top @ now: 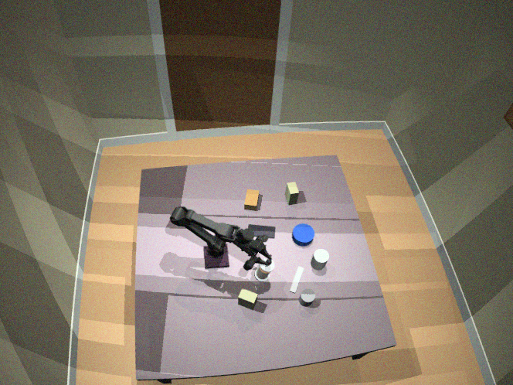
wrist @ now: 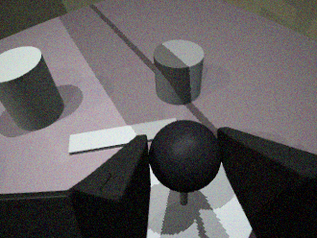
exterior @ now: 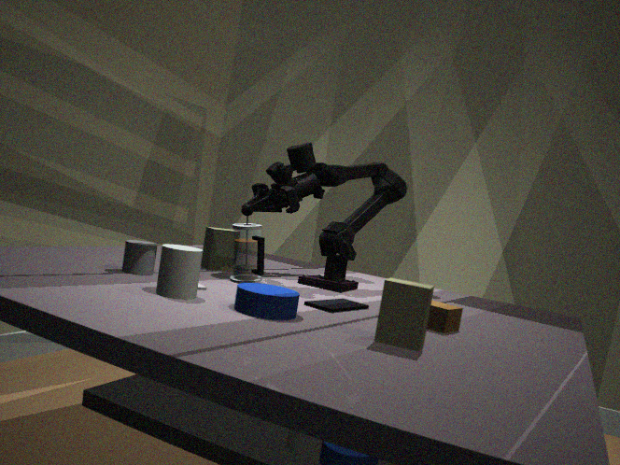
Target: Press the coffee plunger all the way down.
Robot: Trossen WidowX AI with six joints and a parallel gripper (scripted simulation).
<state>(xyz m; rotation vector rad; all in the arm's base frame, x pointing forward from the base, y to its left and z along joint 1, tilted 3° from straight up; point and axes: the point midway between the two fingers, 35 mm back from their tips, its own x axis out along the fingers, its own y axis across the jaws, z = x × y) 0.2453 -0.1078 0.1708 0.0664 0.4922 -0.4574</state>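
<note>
Now: the coffee press 1 cm behind my gripper tip, 2 cm to the left of it and 9 cm below it. Also, from my gripper tip: orange block (8 cm behind, 47 cm to the left, 15 cm below); then grey cylinder (19 cm ahead, 13 cm to the right, 14 cm below).
</note>
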